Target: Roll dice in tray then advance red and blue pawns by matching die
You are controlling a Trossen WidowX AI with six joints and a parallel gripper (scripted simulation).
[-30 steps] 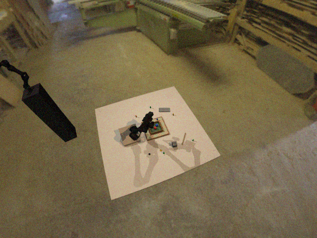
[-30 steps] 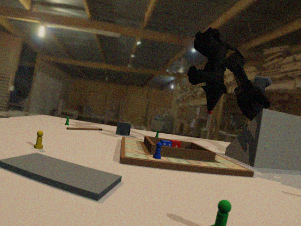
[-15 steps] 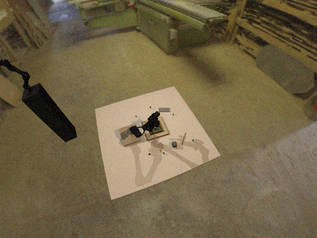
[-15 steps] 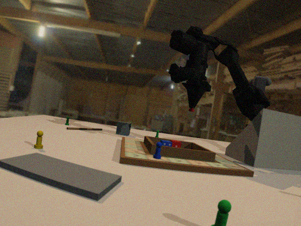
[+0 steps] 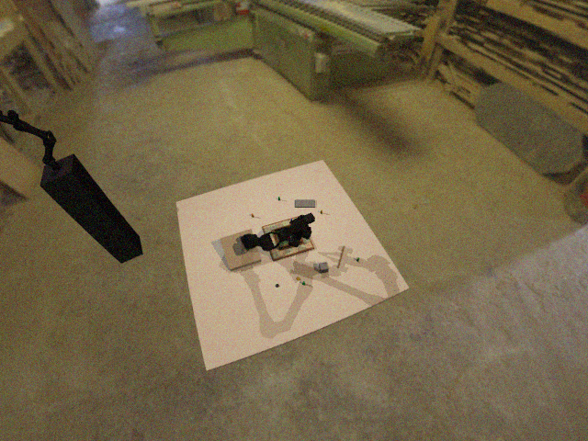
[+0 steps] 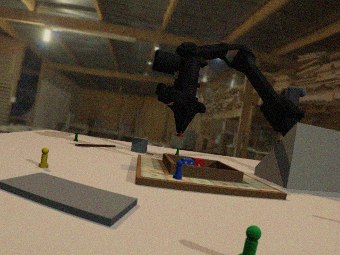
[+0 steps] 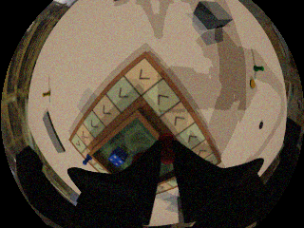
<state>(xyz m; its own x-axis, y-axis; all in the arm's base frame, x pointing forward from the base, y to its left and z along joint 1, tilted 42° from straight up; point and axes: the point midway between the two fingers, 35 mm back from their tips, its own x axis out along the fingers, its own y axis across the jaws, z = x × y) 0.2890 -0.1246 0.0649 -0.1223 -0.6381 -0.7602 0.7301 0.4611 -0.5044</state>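
My gripper tip is now 200 mm to the right of the blue pawn, 60 mm short of it and 60 mm above it. Also, from my gripper tip: grey block (220 mm to the right, 70 mm below, 60 mm ahead); thin wooden stick (220 mm ahead, 210 mm to the right, 90 mm below); red pawn (10 mm above).
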